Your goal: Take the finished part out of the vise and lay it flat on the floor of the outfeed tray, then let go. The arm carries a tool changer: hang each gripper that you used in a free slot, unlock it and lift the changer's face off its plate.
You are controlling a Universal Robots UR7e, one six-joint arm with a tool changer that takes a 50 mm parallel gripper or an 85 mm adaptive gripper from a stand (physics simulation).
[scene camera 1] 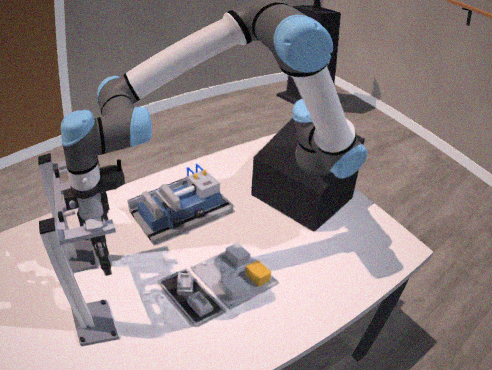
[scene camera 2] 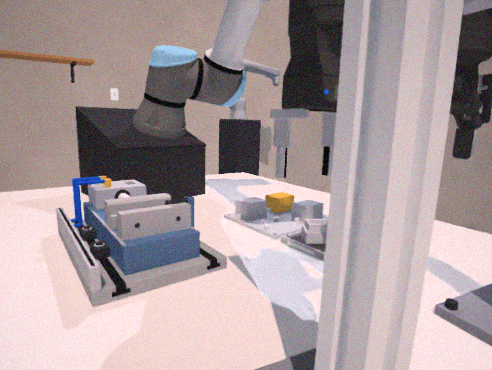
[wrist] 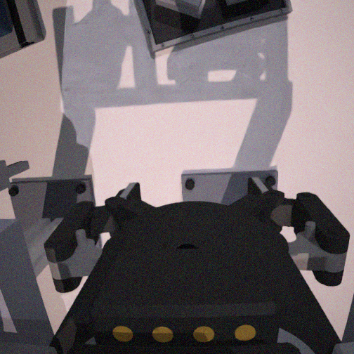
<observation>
One and the same spot on a tool stand: (wrist: 39,205) is (scene camera 1: 81,248).
</observation>
